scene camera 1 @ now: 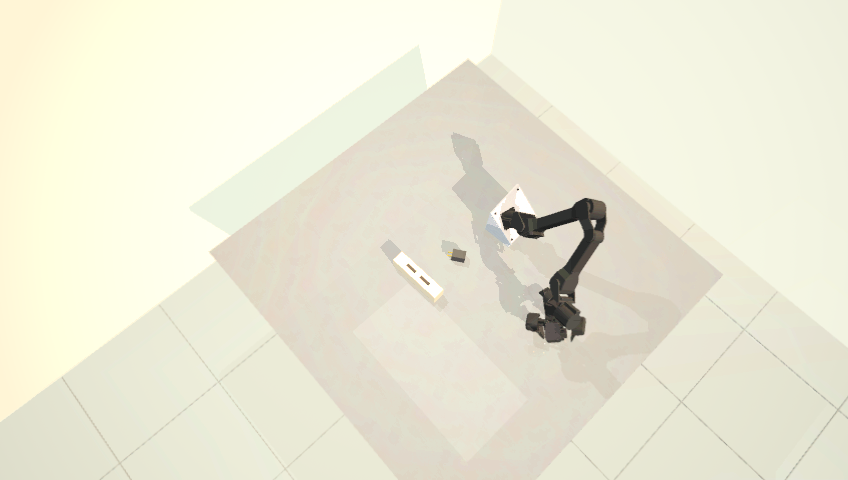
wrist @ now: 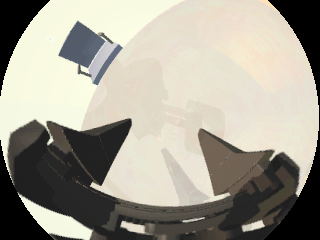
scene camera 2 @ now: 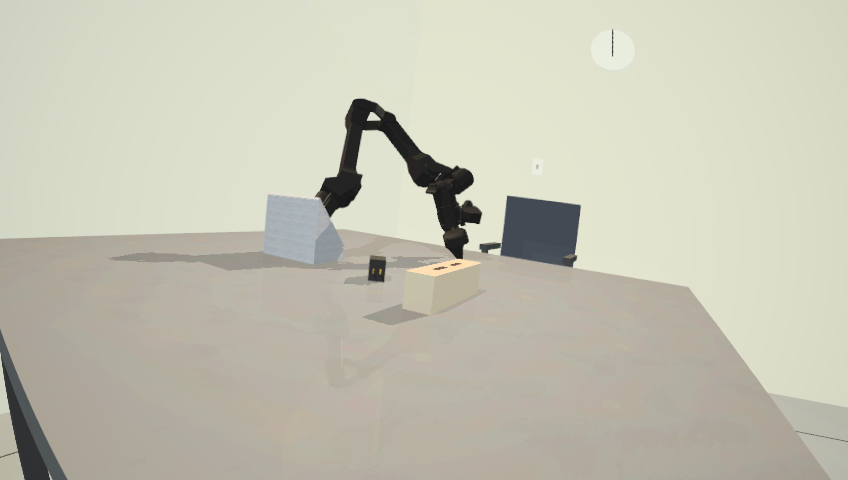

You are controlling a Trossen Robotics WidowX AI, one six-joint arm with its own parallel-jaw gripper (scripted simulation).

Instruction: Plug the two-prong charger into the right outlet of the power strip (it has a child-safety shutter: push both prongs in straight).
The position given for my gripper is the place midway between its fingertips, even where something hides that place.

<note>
My gripper (scene camera 2: 458, 252) is open, holding nothing.
My gripper also shows in scene camera 1 (scene camera 1: 557, 339) and in the wrist view (wrist: 166, 127).
</note>
